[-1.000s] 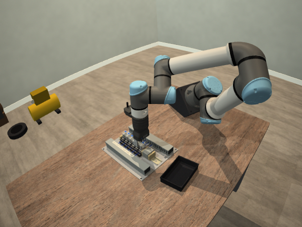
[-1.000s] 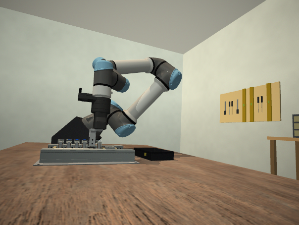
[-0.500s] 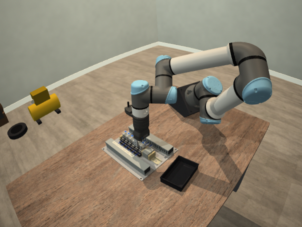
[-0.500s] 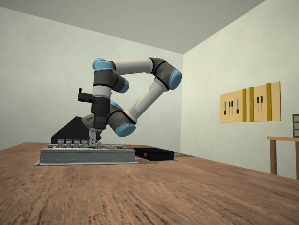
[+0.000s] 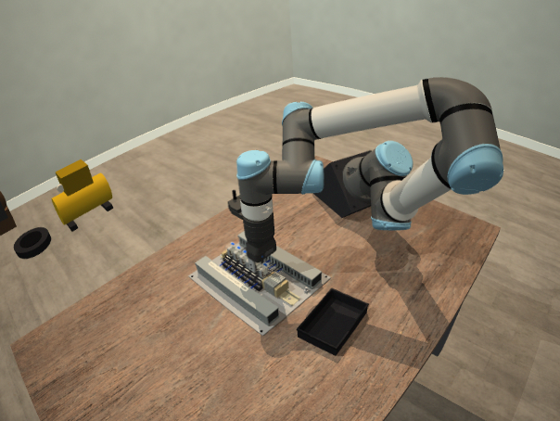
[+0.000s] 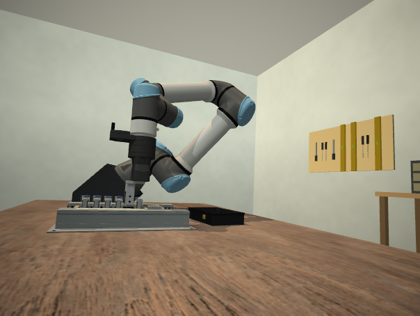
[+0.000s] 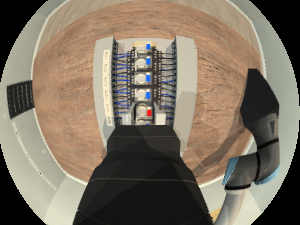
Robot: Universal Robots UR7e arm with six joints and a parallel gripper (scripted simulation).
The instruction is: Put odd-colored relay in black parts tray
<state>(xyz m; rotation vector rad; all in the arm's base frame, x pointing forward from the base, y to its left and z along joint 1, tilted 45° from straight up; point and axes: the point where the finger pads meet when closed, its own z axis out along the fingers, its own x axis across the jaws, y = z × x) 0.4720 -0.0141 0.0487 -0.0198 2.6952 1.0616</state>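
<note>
Now: the red-button relay 1 cm below my hand. Also, from my hand: grey relay panel (1 cm to the right, 4 cm below); black parts tray (3 cm behind, 26 cm to the left, 5 cm below).
</note>
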